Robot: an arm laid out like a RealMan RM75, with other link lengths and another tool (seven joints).
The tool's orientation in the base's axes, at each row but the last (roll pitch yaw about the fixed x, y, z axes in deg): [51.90 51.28 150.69]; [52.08 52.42 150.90]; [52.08 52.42 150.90]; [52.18 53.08 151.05]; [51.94 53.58 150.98]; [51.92 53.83 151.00]
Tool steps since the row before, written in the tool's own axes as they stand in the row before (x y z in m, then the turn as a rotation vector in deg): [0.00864 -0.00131 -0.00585 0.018 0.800 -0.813]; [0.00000 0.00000 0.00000 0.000 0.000 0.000]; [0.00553 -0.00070 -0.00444 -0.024 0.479 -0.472]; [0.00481 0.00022 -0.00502 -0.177 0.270 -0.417]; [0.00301 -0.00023 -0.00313 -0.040 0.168 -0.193]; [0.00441 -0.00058 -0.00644 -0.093 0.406 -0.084]
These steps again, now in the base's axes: [-0.00341 -0.00244 -0.00964 -0.652 -0.934 0.066]; [0.00000 0.00000 0.00000 0.000 0.000 0.000]; [-0.00217 -0.00231 -0.00638 -0.372 -0.556 0.073]; [-0.00248 -0.00331 -0.00559 -0.117 -0.501 0.116]; [-0.00120 -0.00199 -0.00368 -0.113 -0.230 0.040]; [-0.00143 -0.00459 -0.00617 -0.295 -0.199 0.233]
